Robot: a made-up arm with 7 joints. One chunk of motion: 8 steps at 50 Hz.
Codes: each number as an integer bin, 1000 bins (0 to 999) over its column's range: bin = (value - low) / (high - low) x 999, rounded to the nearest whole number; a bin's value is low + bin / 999 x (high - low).
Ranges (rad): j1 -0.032..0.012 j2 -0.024..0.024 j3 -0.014..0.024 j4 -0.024..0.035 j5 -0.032..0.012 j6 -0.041..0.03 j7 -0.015..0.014
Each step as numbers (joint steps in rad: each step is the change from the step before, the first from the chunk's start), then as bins.
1 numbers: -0.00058 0.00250 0.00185 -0.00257 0.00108 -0.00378 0.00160
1 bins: 713 552 417 363 751 524 572
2 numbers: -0.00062 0.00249 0.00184 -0.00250 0.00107 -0.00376 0.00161
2 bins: 712 551 416 364 751 524 572
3 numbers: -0.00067 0.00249 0.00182 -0.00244 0.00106 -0.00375 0.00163
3 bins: 711 551 416 365 751 524 573
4 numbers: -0.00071 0.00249 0.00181 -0.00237 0.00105 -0.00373 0.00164
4 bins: 710 551 416 366 750 524 573
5 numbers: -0.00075 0.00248 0.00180 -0.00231 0.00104 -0.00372 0.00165
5 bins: 710 551 415 367 750 525 574
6 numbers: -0.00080 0.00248 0.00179 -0.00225 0.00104 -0.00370 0.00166
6 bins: 708 551 415 368 750 525 574
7 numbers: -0.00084 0.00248 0.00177 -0.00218 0.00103 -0.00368 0.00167
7 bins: 707 551 415 369 750 525 574
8 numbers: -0.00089 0.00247 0.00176 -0.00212 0.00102 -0.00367 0.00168
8 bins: 706 551 414 370 750 525 575
